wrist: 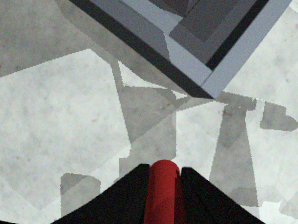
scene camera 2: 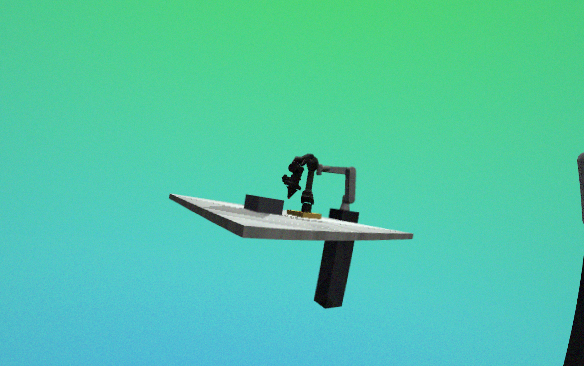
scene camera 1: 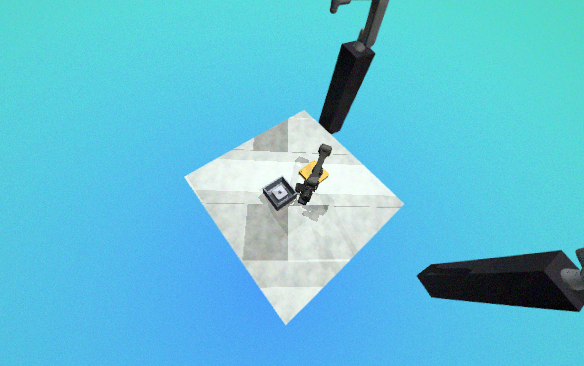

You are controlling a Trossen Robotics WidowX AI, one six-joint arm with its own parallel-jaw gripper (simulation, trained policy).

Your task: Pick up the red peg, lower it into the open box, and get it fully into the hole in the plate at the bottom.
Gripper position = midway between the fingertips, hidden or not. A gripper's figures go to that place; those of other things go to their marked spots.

My gripper [wrist: 164, 175]: 0.10 m from the lens. A box [wrist: 201, 53] is 0.21 m from the lens.
